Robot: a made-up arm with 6 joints. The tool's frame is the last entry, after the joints.
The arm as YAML. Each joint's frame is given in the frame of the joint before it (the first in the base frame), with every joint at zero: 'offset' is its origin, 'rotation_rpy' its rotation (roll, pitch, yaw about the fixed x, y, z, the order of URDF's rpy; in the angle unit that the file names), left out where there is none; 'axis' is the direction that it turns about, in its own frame. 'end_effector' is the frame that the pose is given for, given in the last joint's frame.
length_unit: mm
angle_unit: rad
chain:
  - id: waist
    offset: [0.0, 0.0, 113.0]
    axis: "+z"
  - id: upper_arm
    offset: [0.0, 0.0, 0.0]
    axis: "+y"
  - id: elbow
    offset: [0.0, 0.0, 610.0]
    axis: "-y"
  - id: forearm
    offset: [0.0, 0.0, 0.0]
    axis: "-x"
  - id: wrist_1
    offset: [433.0, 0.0, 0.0]
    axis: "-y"
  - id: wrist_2
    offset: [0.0, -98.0, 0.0]
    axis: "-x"
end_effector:
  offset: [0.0, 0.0, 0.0]
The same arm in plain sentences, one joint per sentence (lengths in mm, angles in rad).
The arm has six revolute joints in a row. What follows holds with every joint at zero, and every direction is one of the base frame's. The first joint is mounted 113 mm along +z from the base frame's origin and rotates about +z. The second joint is mounted at the same point as the first joint and rotates about +y. The third joint is mounted 610 mm along +z from the second joint and rotates about -y. The fourth joint is mounted at the same point as the third joint and rotates about -x. The fifth joint is mounted 433 mm along +x from the fourth joint and rotates about -y. The sixth joint is mounted 98 mm along -y from the fifth joint and rotates about -x. The tool frame, which is the frame that the pose is given for, is mounted at the same point as the sixth joint; its axes are parallel to the base frame's.
